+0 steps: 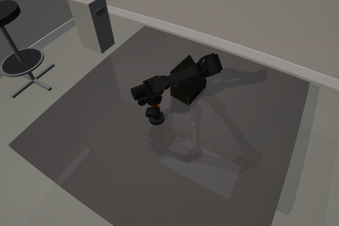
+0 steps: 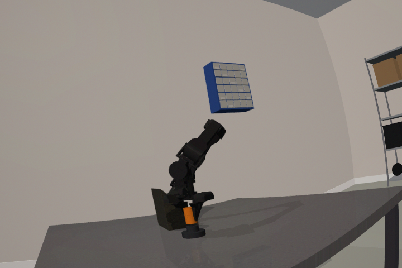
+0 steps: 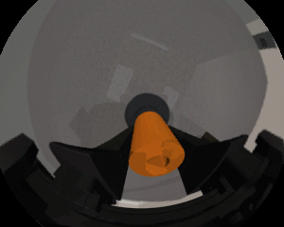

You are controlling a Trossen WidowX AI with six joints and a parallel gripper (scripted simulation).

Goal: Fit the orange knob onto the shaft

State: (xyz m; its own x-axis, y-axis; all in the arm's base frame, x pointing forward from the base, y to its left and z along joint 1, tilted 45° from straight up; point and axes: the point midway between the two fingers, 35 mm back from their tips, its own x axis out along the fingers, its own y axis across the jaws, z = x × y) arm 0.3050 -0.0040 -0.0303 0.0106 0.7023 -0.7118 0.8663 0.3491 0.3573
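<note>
My gripper tip is 3 cm above the pedestal. The rest, counted from my gripper tip: orange knob 2 cm above.
</note>
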